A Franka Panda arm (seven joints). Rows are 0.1 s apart.
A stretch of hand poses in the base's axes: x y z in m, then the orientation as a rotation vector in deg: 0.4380 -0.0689 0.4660 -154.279 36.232 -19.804; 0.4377 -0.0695 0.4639 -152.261 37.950 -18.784; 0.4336 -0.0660 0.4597 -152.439 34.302 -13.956; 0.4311 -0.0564 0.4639 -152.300 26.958 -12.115; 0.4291 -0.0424 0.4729 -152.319 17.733 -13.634; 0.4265 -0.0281 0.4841 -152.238 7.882 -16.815
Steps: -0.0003 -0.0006 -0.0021 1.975 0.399 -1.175; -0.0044 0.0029 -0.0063 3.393 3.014 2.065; -0.0069 0.0125 -0.0021 4.529 3.020 7.522; -0.0089 0.0265 0.0069 4.472 0.581 13.887; -0.0115 0.0408 0.0181 3.590 -3.016 20.452
